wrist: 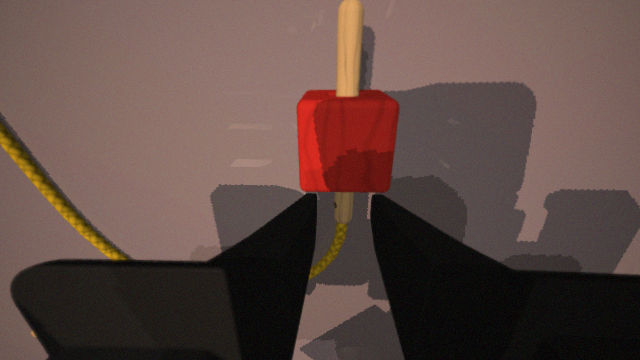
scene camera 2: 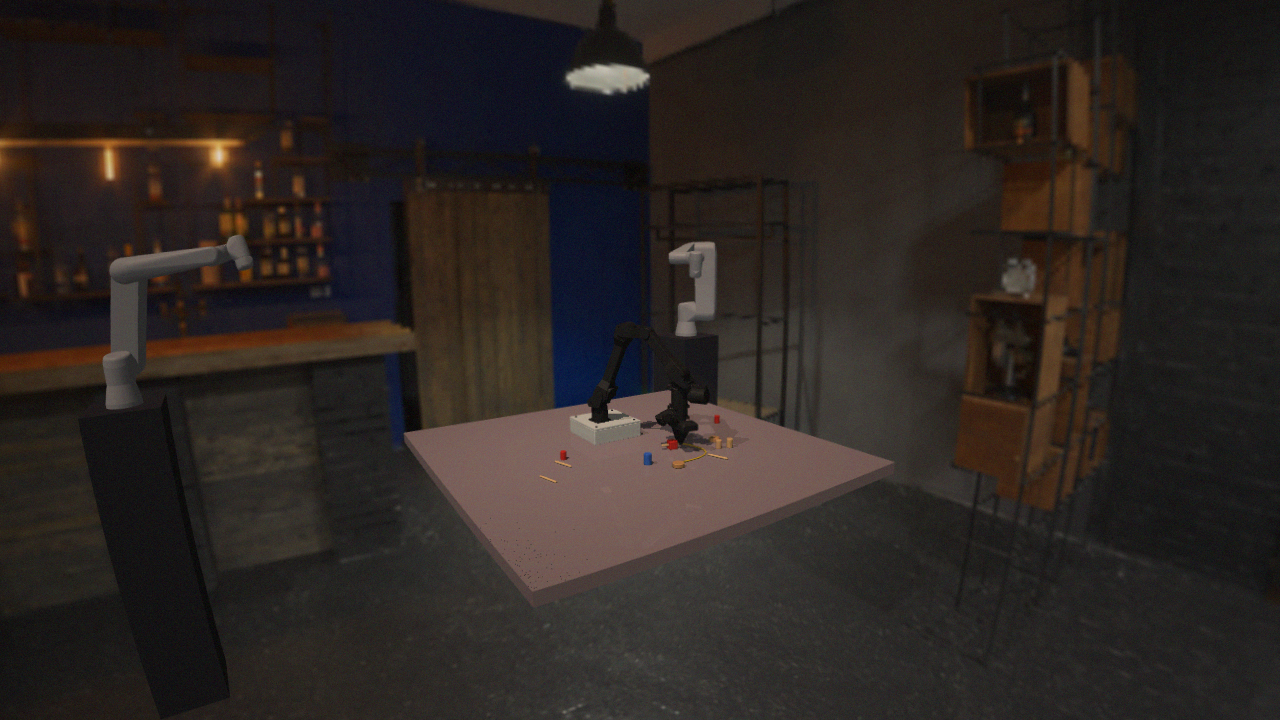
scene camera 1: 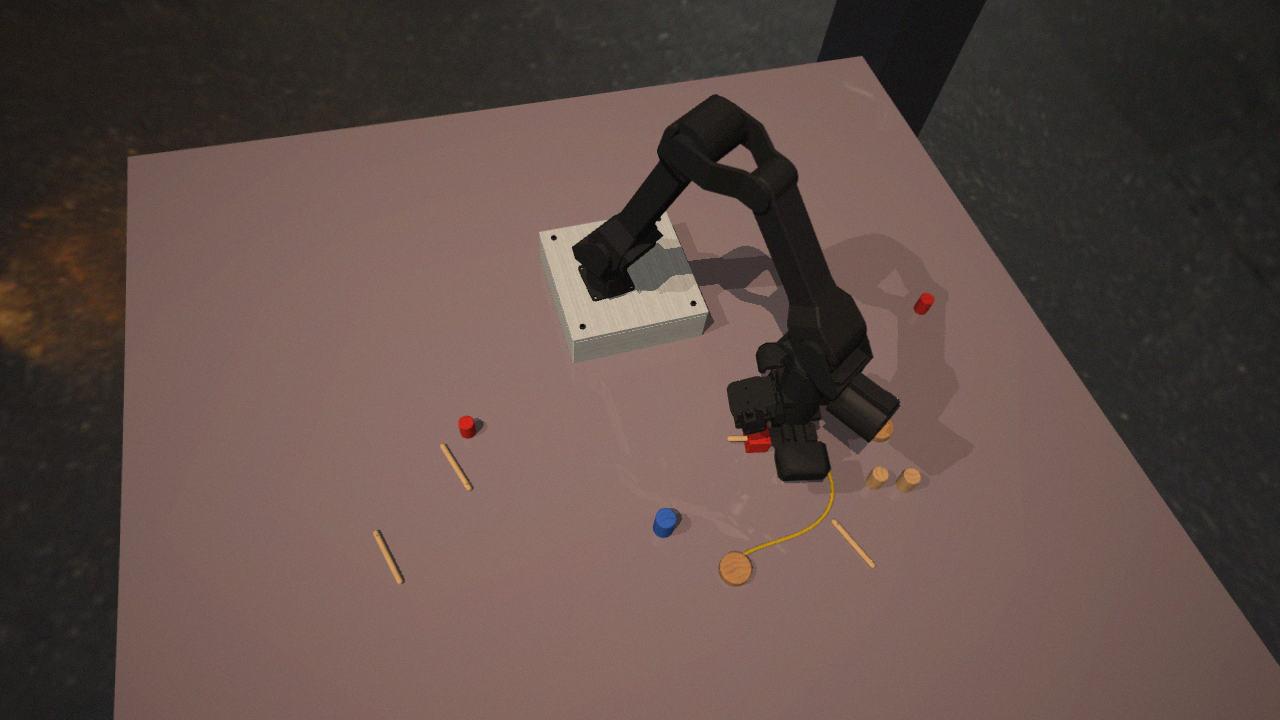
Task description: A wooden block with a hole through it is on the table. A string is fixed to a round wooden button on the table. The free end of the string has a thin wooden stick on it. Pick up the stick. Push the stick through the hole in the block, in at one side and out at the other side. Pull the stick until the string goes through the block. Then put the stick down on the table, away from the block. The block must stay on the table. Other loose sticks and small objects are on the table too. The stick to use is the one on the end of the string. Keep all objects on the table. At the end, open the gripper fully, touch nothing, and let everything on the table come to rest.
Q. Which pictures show my gripper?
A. The wrist view, scene camera 2 and scene camera 1: all of them.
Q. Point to a red cube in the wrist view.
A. At 346,144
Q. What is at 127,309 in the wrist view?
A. My gripper.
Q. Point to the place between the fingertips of my gripper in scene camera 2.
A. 679,443
